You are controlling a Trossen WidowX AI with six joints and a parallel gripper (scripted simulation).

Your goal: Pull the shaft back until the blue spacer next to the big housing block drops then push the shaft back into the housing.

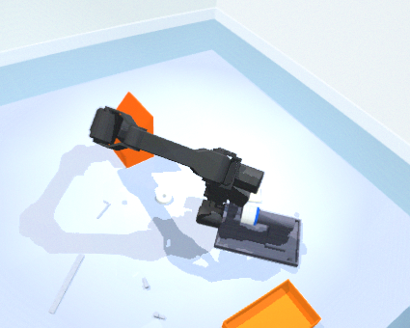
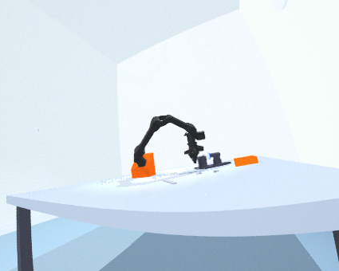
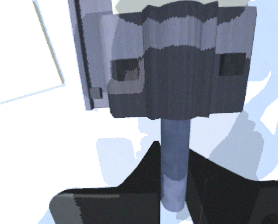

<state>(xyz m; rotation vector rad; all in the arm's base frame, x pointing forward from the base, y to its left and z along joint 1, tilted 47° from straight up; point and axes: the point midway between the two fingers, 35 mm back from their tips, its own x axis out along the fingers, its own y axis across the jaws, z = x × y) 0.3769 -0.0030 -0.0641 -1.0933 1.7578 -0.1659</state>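
My gripper tip is 60 mm short of the grey-blue shaft, 50 mm to the right of it and 30 mm below it. The rest, counted from my gripper tip: thin blue spacer 90 mm ahead, 70 mm to the left, 30 mm above; cream sheet 180 mm to the left, 40 mm below, 30 mm behind; orange tray 310 mm ahead, 80 mm to the right, 40 mm below.
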